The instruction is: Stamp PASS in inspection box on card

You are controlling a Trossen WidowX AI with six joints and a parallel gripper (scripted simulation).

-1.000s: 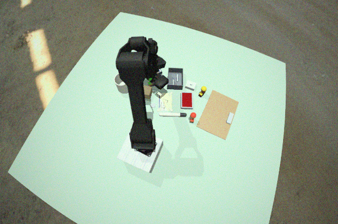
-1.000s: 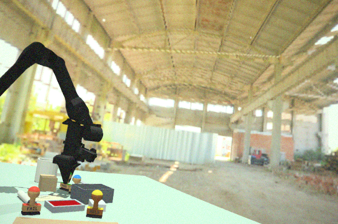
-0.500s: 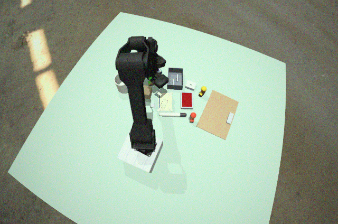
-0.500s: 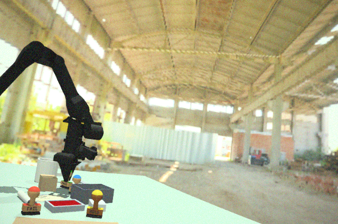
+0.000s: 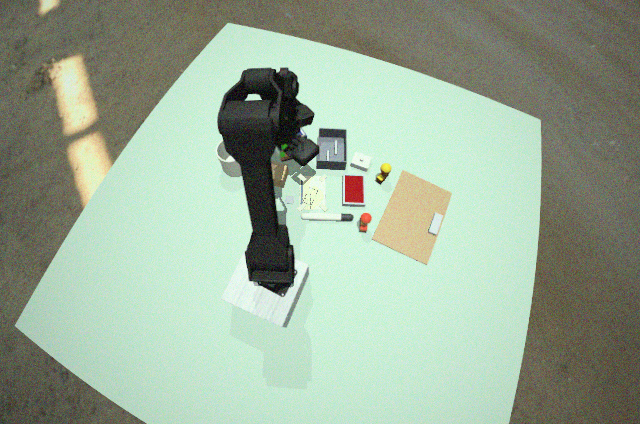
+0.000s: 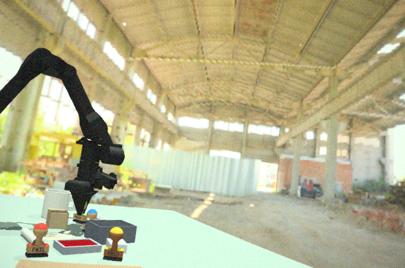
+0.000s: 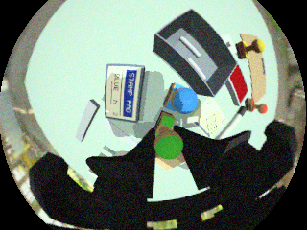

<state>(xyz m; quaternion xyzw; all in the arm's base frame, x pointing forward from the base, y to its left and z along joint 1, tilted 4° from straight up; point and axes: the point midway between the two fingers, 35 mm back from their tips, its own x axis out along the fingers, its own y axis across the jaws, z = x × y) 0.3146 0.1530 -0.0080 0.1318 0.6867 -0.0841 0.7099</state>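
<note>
Right now my gripper tip is 3 cm short of the blue-knob stamp, 3 cm to the left of it and 2 cm above it. Round my gripper tip: PASS stamp: right at my gripper tip; then cardboard box: 6 cm behind, 1 cm to the left, 2 cm below; then grey tray: 8 cm ahead, 10 cm to the right, 3 cm below.
</note>
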